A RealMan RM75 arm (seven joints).
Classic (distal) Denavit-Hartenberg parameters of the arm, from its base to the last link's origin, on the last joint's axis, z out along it. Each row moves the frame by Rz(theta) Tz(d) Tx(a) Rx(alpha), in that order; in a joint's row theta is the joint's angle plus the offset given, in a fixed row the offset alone. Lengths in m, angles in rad.
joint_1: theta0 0; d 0.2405; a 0; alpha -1.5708
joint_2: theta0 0; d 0; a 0; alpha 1.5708
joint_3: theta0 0; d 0.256; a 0; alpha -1.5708
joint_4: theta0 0; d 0; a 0; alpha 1.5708
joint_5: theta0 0; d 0.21; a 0; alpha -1.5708
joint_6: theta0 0; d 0; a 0; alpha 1.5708
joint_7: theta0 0; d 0.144; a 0; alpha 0
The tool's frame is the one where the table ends.
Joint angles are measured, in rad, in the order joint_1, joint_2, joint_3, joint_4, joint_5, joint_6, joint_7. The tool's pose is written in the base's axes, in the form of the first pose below.
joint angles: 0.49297 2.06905 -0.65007 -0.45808 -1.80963 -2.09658 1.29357
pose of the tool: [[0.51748 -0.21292 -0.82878], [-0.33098 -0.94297 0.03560], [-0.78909 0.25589 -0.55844]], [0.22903 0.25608 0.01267]
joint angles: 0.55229 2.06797 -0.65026 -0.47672 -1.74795 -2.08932 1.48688
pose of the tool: [[0.47237 -0.24687 -0.84612], [-0.43548 -0.89999 0.01947], [-0.76631 0.35927 -0.53263]], [0.20986 0.27574 0.02012]
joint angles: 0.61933 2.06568 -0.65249 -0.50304 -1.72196 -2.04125 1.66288
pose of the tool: [[0.45999 -0.29813 -0.83638], [-0.52708 -0.84972 0.01300], [-0.71456 0.43486 -0.54800]], [0.19027 0.29886 0.02342]
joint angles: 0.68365 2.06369 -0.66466 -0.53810 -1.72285 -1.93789 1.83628
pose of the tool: [[0.45233 -0.39892 -0.79766], [-0.61610 -0.78644 0.04393], [-0.64484 0.47157 -0.60151]], [0.17229 0.32590 0.02206]
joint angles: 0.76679 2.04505 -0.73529 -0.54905 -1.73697 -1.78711 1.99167
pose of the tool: [[0.46609 -0.51959 -0.71609], [-0.69318 -0.71742 0.06937], [-0.54978 0.46405 -0.69455]], [0.15138 0.35727 0.01408]
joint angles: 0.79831 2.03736 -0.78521 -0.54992 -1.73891 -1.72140 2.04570
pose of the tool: [[0.47621 -0.56534 -0.67351], [-0.71731 -0.69277 0.07433], [-0.50862 0.44772 -0.73543]], [0.14299 0.36812 0.00823]
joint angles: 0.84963 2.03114 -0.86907 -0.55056 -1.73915 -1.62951 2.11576
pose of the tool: [[0.49968 -0.61612 -0.60886], [-0.74023 -0.66877 0.06924], [-0.44985 0.41610 -0.79025]], [0.12741 0.38170 -0.00299]
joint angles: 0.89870 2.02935 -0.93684 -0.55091 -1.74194 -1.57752 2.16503
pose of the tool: [[0.53308 -0.63463 -0.55952], [-0.74654 -0.66402 0.04190], [-0.39812 0.39537 -0.82776]], [0.11090 0.38891 -0.01283]
